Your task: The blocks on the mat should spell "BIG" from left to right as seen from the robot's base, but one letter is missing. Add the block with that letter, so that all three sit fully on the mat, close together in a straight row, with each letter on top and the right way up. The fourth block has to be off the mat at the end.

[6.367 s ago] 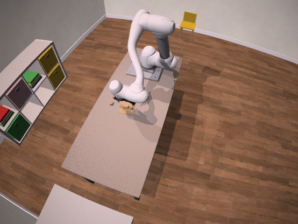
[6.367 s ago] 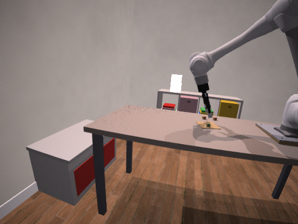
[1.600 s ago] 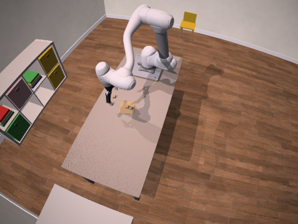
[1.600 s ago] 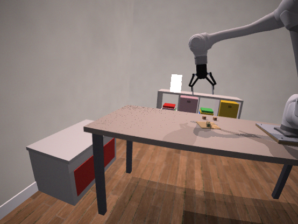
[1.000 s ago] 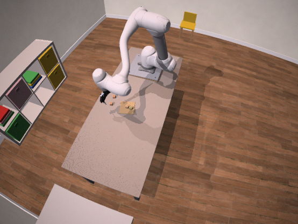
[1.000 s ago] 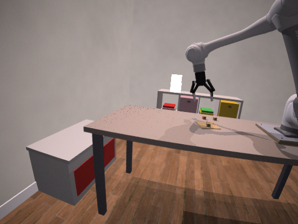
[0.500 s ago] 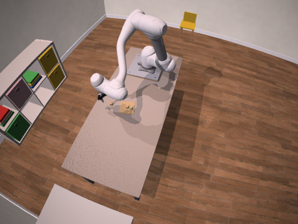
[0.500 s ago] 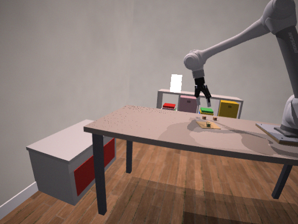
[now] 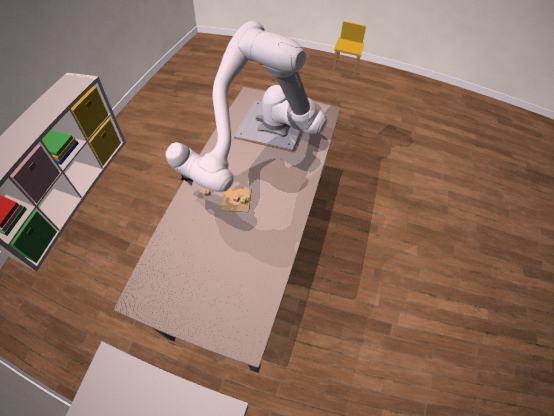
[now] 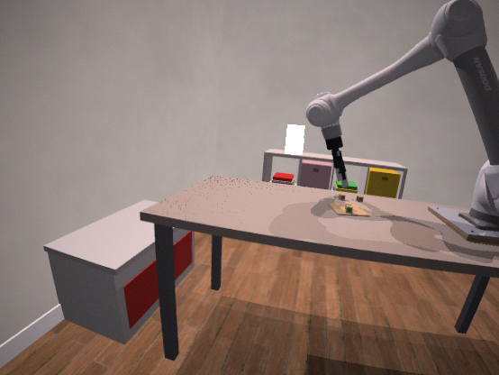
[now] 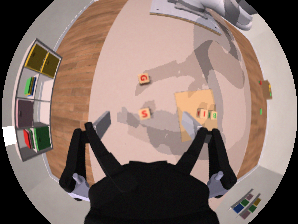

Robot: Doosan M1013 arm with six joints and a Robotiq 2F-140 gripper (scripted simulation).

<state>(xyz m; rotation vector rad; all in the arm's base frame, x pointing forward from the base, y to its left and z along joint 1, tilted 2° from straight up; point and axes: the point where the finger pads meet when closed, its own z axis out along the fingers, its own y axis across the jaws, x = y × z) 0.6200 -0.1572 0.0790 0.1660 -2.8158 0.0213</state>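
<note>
My hand is 10 mm past the block and 70 mm above it.
</note>
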